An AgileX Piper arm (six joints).
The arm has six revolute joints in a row. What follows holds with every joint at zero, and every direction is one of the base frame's.
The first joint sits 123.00 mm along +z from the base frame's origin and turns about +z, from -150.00 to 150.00 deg.
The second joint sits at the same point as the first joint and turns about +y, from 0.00 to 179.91 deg.
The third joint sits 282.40 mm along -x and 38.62 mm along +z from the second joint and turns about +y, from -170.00 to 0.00 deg.
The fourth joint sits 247.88 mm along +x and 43.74 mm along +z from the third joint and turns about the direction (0.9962, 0, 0.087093), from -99.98 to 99.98 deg.
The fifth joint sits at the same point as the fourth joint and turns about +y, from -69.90 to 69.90 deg.
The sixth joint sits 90.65 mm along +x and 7.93 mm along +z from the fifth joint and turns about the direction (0.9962, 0, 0.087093), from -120.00 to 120.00 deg.
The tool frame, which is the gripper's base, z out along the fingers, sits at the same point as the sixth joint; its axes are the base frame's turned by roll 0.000, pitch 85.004 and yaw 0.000 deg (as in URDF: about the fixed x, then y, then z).
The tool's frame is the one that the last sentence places.
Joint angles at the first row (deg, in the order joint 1, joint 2, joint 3, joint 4, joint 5, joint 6):
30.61, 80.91, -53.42, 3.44, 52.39, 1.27
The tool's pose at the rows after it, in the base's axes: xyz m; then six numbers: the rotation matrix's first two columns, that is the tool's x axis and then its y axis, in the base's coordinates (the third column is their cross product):
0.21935, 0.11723, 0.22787, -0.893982, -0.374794, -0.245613, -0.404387, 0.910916, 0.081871
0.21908, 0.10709, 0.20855, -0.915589, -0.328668, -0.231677, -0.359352, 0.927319, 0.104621
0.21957, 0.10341, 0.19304, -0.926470, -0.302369, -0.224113, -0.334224, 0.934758, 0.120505
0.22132, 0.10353, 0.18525, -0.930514, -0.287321, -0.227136, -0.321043, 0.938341, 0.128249
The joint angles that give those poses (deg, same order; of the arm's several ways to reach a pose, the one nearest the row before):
26.71, 80.53, -49.05, 5.11, 49.12, 0.50
24.13, 81.48, -45.20, 7.27, 45.12, -0.86
22.98, 83.03, -42.73, 9.04, 41.55, -1.98
22.74, 84.22, -41.84, 9.93, 39.26, -2.26

